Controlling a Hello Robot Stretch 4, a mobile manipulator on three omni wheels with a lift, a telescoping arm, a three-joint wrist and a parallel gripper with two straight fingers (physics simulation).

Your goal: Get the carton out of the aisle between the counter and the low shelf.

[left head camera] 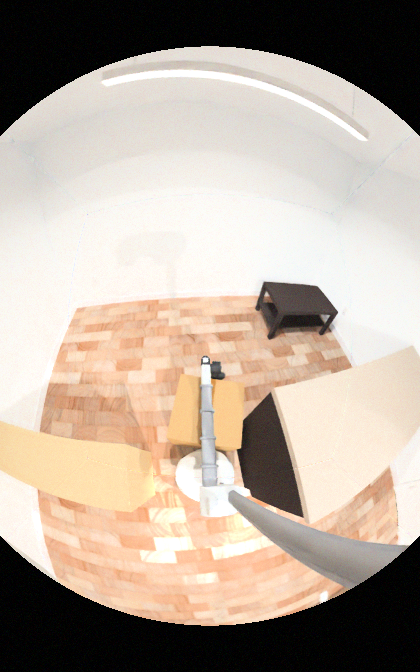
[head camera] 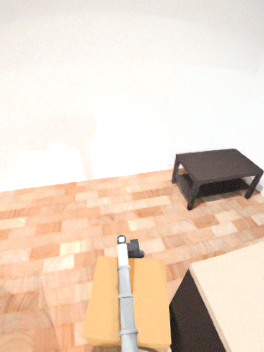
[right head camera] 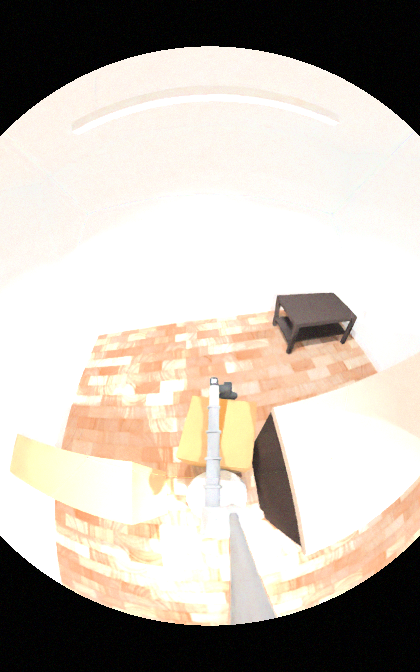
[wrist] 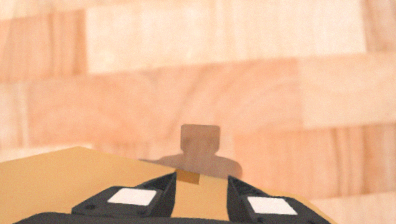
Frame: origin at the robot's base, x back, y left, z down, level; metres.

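Where they show: gripper, fingertip midpoint: [wrist: 201, 189].
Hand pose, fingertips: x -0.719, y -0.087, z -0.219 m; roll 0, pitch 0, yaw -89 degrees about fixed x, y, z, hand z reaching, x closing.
Note:
After its pixels a point has its place.
The carton [head camera: 150, 300] @[x -0.398, y -0.140, z -0.379 m] [left head camera: 227, 415] [right head camera: 237, 435] [wrist: 45, 177] @[x -0.696, y 0.098, z -0.150 m] is a tan box with a darker tape strip. It stands on the floor just ahead of the robot's base, close to the dark side of the counter [head camera: 235, 295] @[x -0.237, y -0.366, z -0.883 m] [left head camera: 350, 430] [right head camera: 350, 465]. A long, low yellow block [left head camera: 75, 465] [right head camera: 90, 482], which looks like the low shelf, is at the left. My gripper [head camera: 140, 253] [left head camera: 219, 374] [right head camera: 231, 394] [wrist: 201, 189] @[x -0.719, y -0.087, z -0.219 m] is open, near the carton's far edge. In the wrist view carton shows between and below the fingers. The arm hides part of its top.
A dark coffee table [head camera: 220, 164] @[x -1.640, y -1.202, z -0.423 m] [left head camera: 300, 297] [right head camera: 317, 307] with a lower board stands at the back right by the wall. The white robot base [left head camera: 187, 475] [right head camera: 235, 490] is close behind the carton. The gripper's shadow falls on the floor beyond the carton.

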